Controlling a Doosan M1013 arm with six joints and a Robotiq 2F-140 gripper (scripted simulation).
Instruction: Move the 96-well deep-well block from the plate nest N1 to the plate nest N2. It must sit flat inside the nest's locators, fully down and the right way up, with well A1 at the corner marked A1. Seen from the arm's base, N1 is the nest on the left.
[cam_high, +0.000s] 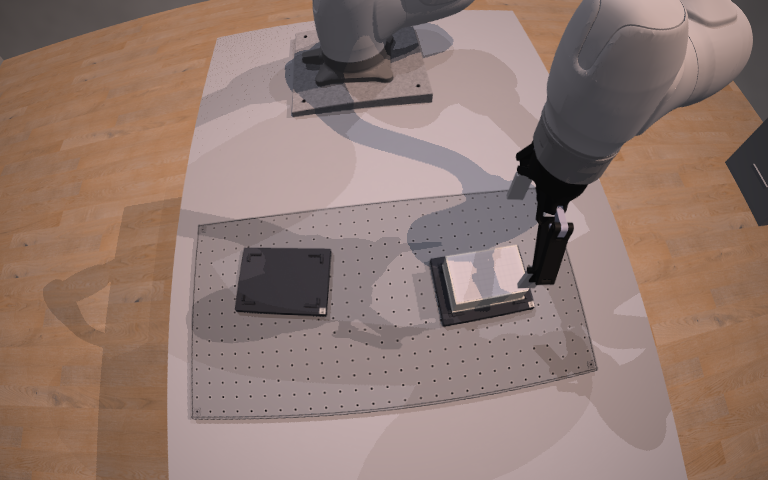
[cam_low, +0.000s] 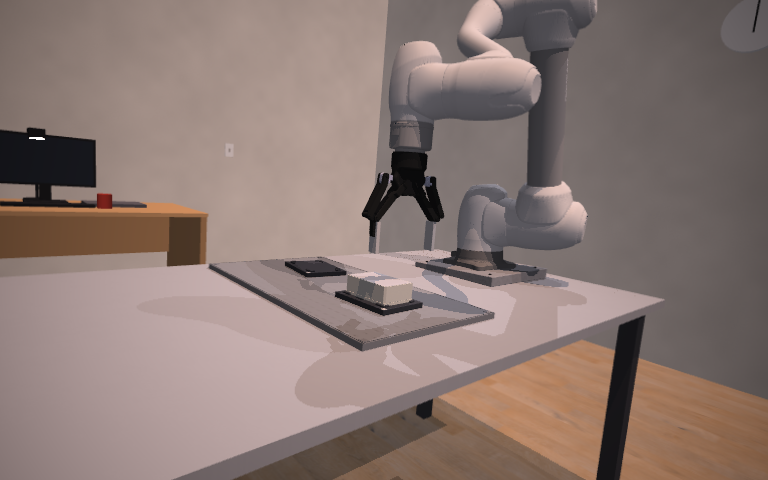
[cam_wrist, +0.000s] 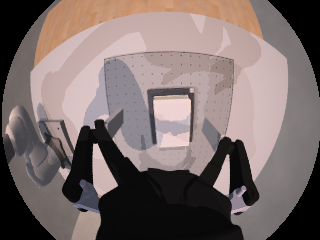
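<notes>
The 96-well deep-well block is 100 mm below my hand, 40 mm to the right of it and 30 mm ahead of it. Also, from my hand: plate nest N2 (380 mm to the right, 130 mm below, 20 mm ahead); plate nest N1 (130 mm below, 40 mm to the right, 30 mm ahead).
</notes>
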